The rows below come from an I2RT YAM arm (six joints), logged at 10 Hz.
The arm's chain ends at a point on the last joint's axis. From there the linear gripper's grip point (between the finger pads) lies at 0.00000 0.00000 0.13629 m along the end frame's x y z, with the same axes.
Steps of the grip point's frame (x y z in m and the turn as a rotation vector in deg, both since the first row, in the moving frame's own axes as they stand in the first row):
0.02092 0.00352 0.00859 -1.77 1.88 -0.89
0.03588 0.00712 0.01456 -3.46 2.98 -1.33
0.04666 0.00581 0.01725 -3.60 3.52 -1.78
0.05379 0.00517 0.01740 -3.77 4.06 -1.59
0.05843 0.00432 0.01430 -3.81 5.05 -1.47
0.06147 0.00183 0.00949 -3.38 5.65 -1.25
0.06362 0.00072 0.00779 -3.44 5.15 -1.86
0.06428 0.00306 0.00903 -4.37 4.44 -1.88
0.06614 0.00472 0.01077 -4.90 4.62 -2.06
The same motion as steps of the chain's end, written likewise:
0.01642 -0.00065 0.00873 -1.77 1.88 -0.89
0.02870 -0.00102 0.01499 -3.46 2.98 -1.33
0.03817 -0.00261 0.01778 -3.60 3.52 -1.78
0.04402 -0.00365 0.01804 -3.77 4.06 -1.59
0.04633 -0.00457 0.01513 -3.81 5.05 -1.47
0.04797 -0.00605 0.01039 -3.38 5.65 -1.25
0.05126 -0.00725 0.00859 -3.44 5.15 -1.86
0.05357 -0.00714 0.00983 -4.37 4.44 -1.88
0.05497 -0.00671 0.01171 -4.90 4.62 -2.06

